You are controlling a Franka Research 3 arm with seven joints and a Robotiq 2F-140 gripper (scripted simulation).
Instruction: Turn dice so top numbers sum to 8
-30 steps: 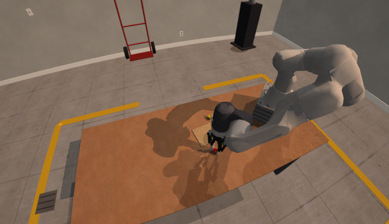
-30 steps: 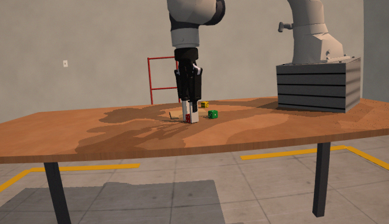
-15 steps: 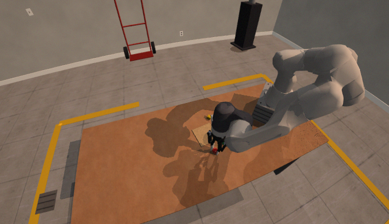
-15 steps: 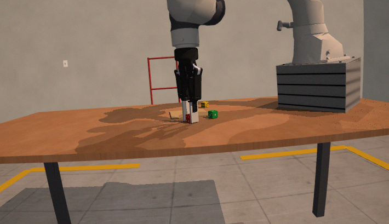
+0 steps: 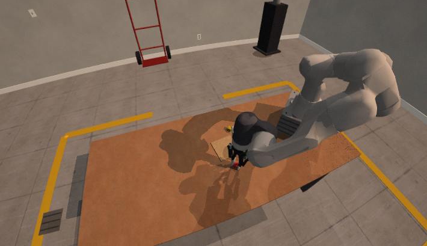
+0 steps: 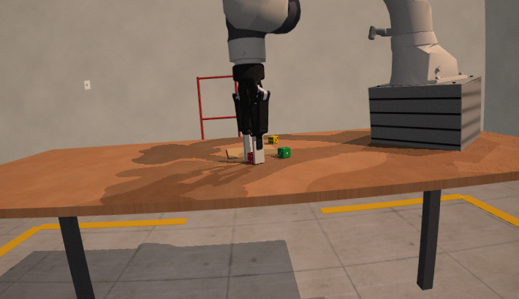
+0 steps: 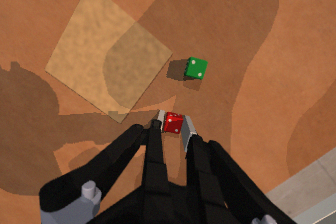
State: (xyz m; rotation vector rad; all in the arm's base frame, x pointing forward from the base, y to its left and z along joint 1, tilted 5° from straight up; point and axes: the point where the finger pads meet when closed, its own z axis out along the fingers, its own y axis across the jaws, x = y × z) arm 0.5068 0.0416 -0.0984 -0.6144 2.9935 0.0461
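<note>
The red die lies 20 mm below my hand. From my hand the other things lie so: green die 80 mm behind, 20 mm to the right, 20 mm below; then tan mat 20 mm behind, 130 mm to the right, 30 mm below; then yellow die 110 mm behind, 240 mm to the right, 20 mm below.
</note>
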